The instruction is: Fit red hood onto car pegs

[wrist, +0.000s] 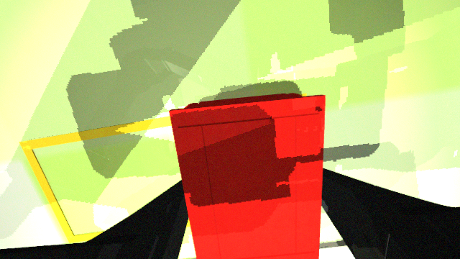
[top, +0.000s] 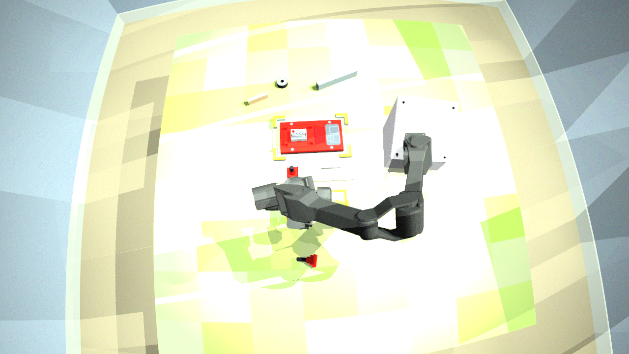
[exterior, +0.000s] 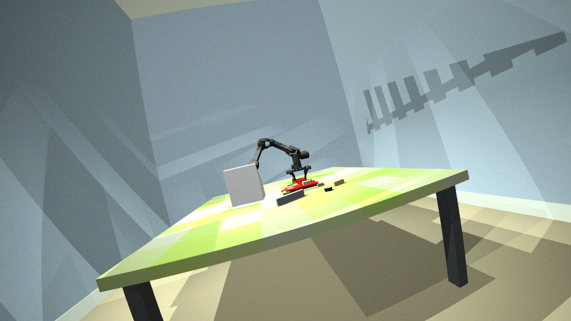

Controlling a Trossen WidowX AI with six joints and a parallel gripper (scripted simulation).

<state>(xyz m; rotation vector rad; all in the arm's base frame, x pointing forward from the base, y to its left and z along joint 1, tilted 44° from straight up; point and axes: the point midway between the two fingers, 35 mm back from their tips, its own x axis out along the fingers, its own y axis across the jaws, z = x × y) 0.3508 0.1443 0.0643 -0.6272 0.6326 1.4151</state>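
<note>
Right now the grey engine block is 220 mm to the right of my gripper tip and 10 mm above it. From my gripper tip the other things lie so: grey bar (140 mm behind, 450 mm to the right); then wooden block (140 mm ahead, 380 mm to the right, 10 mm below); then red hood (10 mm above).
</note>
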